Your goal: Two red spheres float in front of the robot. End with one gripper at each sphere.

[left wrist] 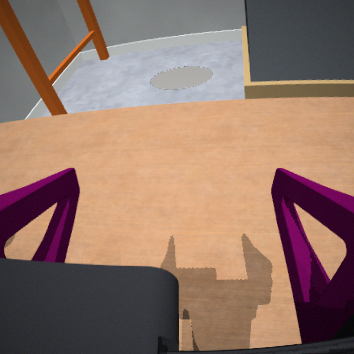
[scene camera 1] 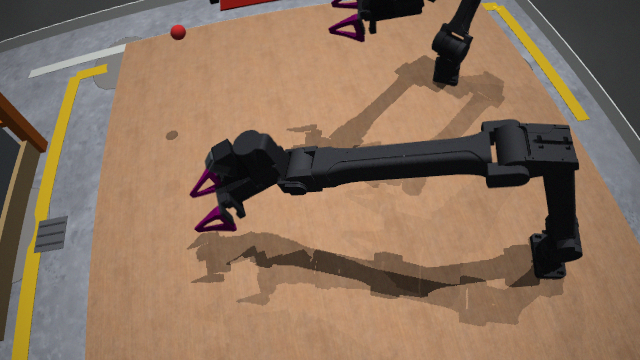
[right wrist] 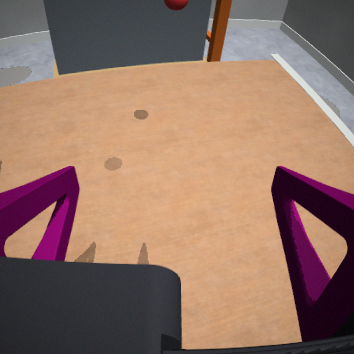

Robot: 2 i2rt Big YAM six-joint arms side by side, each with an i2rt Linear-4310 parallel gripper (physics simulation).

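Seen in the pictures: left gripper, between the fingertips: (left wrist: 174, 178) (scene camera 1: 193, 212); right gripper, between the fingertips: (scene camera 1: 330, 17) (right wrist: 175, 176); left arm's base, origin of its link: (scene camera 1: 546, 256); right arm's base, origin of its link: (scene camera 1: 446, 72).
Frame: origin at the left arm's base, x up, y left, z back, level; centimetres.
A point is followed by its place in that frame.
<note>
One red sphere (scene camera 1: 178, 32) {x 36.1, y -37.5, z -99.1 cm} (right wrist: 176, 4) {x 34.5, y -39.1, z -98.2 cm} floats near the far left corner of the table in scene camera 1 and is cut by the top edge in the right wrist view. A second red sphere does not show in any view. My left gripper (scene camera 1: 194, 212) {x 23.2, y 4.9, z -85.6 cm} (left wrist: 174, 178) {x 23.2, y 4.9, z -85.6 cm} is open and empty, above the left part of the table, well apart from the visible sphere. My right gripper (scene camera 1: 331, 16) {x 38.9, y -39.3, z -60.9 cm} (right wrist: 175, 176) {x 38.9, y -39.3, z -60.9 cm} is open and empty, partly cut off at the top of scene camera 1. The visible sphere is well to its left there and beyond its fingers in the right wrist view.
The left arm (scene camera 1: 400, 157) {x 38.5, y -1.3, z -45.8 cm} stretches across the wooden table (scene camera 1: 150, 300) {x 0.0, y 20.6, z -102.4 cm} (left wrist: 175, 135) {x 0.0, y 22.8, z -110.8 cm} (right wrist: 225, 115) {x 0.0, y -55.5, z -114.5 cm}. The right arm's base (scene camera 1: 446, 72) {x 3.5, y -62.5, z -24.4 cm} stands farther back. A dark board (left wrist: 300, 40) (right wrist: 125, 35) and orange posts (left wrist: 35, 65) (right wrist: 220, 30) stand beyond the table edge.
</note>
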